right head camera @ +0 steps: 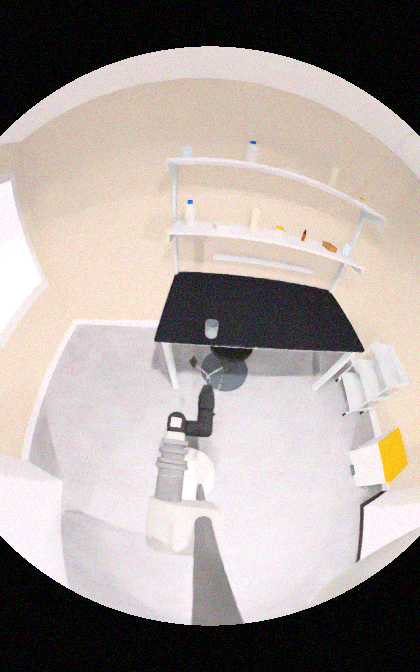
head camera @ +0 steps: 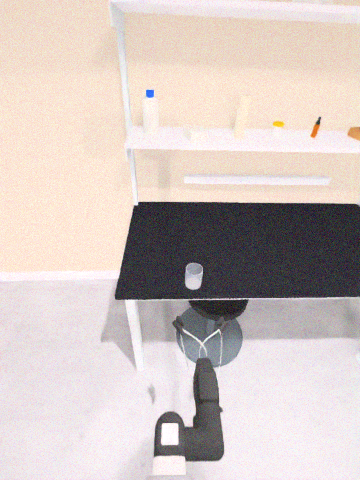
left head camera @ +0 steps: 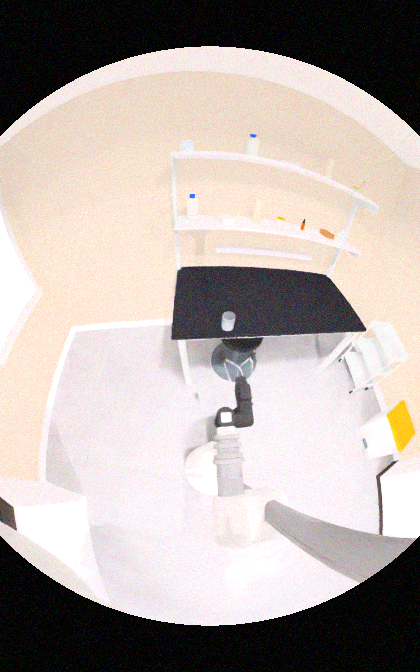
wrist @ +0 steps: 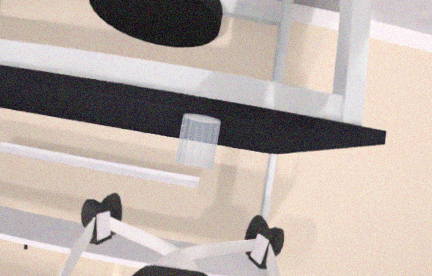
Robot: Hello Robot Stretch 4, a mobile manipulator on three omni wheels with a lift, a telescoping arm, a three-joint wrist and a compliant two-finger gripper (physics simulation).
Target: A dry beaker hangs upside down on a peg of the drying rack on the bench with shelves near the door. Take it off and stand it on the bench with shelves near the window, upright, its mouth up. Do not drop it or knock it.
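Frame: origin at the robot's base, x right, y ahead, z up, level; centimetres.
Where they show: gripper, fingertip midpoint: (head camera: 199, 316) (wrist: 184, 221).
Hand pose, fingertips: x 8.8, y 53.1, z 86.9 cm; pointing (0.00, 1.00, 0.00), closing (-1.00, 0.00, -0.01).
Observation:
After its pixels a point has its place.
The clear beaker (head camera: 194, 276) @[x 8.7, y 74.7, z 81.8 cm] (left head camera: 228, 321) (right head camera: 211, 328) (wrist: 199, 141) @[x 8.6, y 74.8, z 78.1 cm] stands upright, mouth up, on the black top of the bench with shelves (head camera: 275, 250) @[x 52.2, y 101.0, z 73.4 cm] (left head camera: 265, 300) (right head camera: 270, 312) (wrist: 110, 102) @[x 26.3, y 78.7, z 73.4 cm], near its front edge and toward its left end. The wrist view shows the scene upside down. My gripper (head camera: 199, 326) (wrist: 184, 221) @[x 8.8, y 53.1, z 86.9 cm] is open and empty, its two fingertips wide apart. It is in front of the bench's front edge, clear of the beaker. The drying rack and its pegs do not show in these views.
A black-seated stool (head camera: 218, 309) @[x 24.6, y 84.9, z 45.5 cm] (wrist: 165, 20) @[x 23.4, y 98.6, z 45.5 cm] stands under the bench's front edge, close to the gripper. Bottles and small items stand on the shelves (head camera: 240, 141) @[x 30.5, y 125.5, z 119.1 cm] above. A white cart (left head camera: 375, 350) and a yellow-sided box (left head camera: 401, 425) are at the right.

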